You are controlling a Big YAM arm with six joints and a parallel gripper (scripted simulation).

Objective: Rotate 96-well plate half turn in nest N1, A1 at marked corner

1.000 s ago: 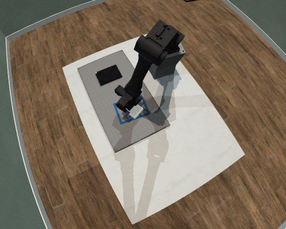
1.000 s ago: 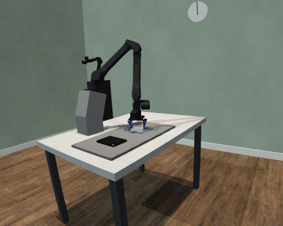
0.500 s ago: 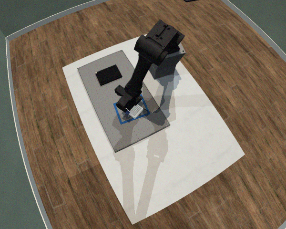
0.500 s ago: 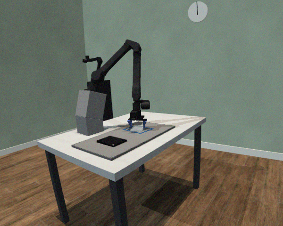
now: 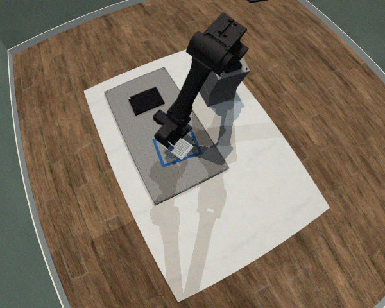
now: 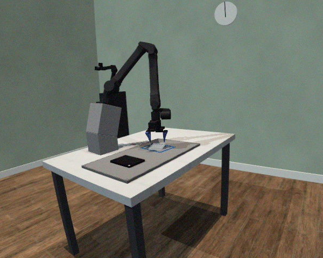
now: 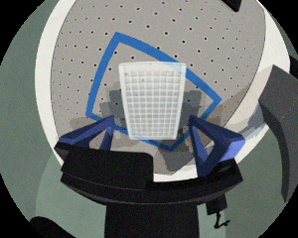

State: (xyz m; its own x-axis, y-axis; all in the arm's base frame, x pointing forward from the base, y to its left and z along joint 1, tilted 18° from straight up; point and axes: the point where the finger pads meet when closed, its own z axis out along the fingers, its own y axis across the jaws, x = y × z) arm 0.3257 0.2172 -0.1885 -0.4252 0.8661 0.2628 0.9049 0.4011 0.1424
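Right now my hand is 40 mm above the white 96-well plate. From my hand the other things lie so: white A1 mark: 110 mm ahead, 360 mm to the right, 30 mm below; black plate nest N1: 30 mm ahead, 310 mm to the right, 40 mm below.
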